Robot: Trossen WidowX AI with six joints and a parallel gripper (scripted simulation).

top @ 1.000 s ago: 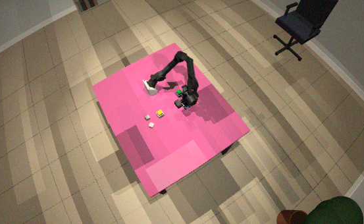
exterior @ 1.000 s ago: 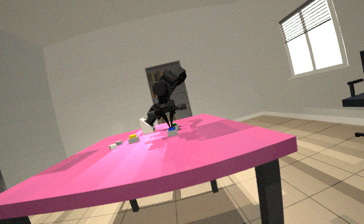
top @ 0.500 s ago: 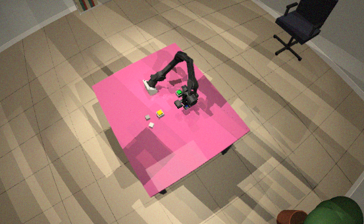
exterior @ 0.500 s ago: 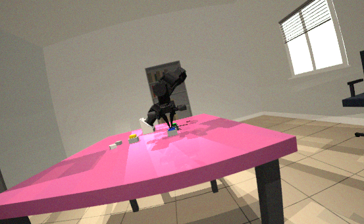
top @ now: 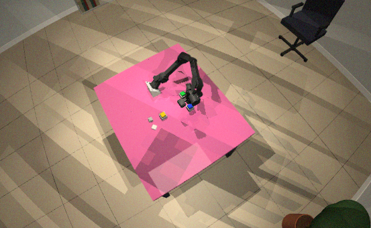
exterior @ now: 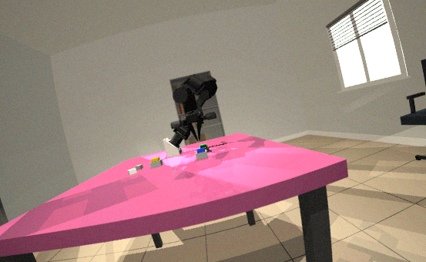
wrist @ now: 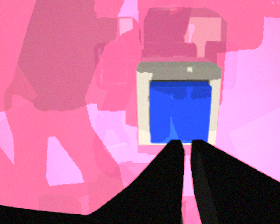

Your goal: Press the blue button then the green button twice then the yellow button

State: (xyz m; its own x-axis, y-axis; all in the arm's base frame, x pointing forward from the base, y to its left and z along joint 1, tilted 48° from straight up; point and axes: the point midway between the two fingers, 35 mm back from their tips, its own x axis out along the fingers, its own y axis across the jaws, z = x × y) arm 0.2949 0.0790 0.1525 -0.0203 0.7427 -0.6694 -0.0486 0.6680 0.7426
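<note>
Now: the blue button 4 cm below my gripper tip. The rest, counted from my gripper tip: green button (12 cm behind, 1 cm to the left, 4 cm below); white block (1 cm ahead, 32 cm to the right, 6 cm below); yellow button (4 cm behind, 21 cm to the right, 4 cm below).
</note>
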